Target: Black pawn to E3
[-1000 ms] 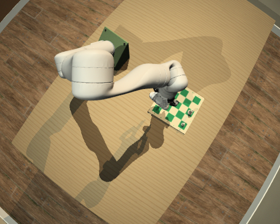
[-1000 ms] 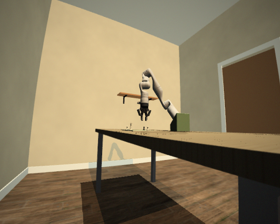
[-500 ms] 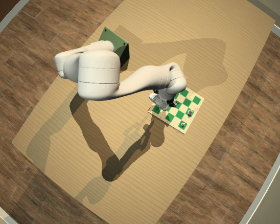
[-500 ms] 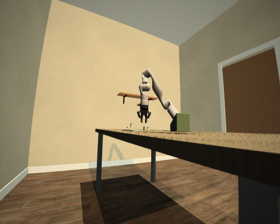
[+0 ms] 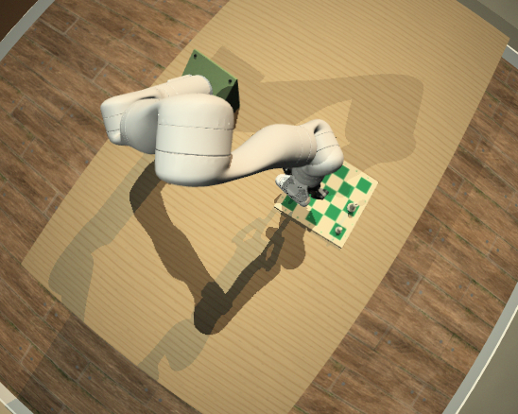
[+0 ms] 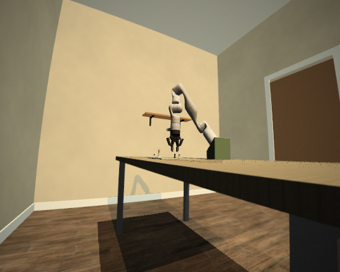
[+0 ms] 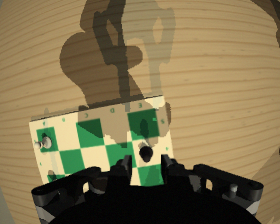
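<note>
The black pawn lies 5 cm below my hand. Round my hand: green-and-cream chessboard 7 cm below, 7 cm ahead, 4 cm to the left.
</note>
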